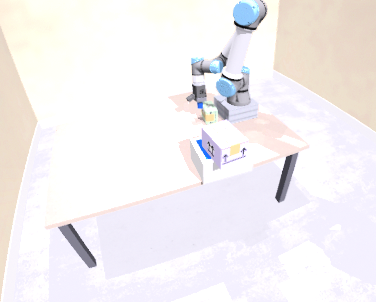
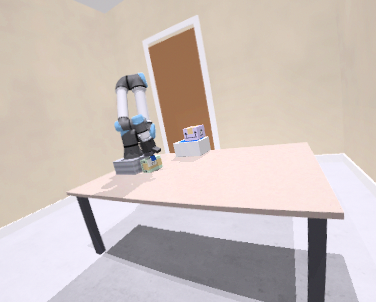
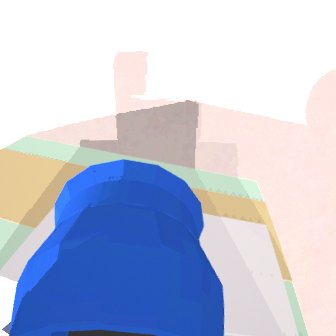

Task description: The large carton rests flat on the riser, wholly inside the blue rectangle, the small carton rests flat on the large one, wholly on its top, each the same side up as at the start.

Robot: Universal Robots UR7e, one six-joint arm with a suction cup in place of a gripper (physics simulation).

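Note:
The small carton (image 1: 209, 114) (image 2: 151, 164) (image 3: 240, 247), green with a tan band and a pale label, stands on the table just in front of the robot base. My blue suction cup (image 1: 200, 105) (image 2: 152, 157) (image 3: 127, 233) is right at its top, near one edge, with suction off. I cannot tell whether the cup touches the carton. The large carton (image 1: 224, 143) (image 2: 193, 132), lilac with arrow marks, rests flat on the white riser (image 1: 199, 165) (image 2: 191, 148). A strip of the blue rectangle (image 1: 202, 148) (image 2: 180, 141) shows beside it.
The robot base (image 1: 236, 109) (image 2: 127, 165) stands on grey plates close behind the small carton. The table (image 1: 112, 168) (image 2: 232, 180) spreads wide to the left of the riser. The riser stands at the table's front edge. A door (image 2: 181, 87) is in the wall behind.

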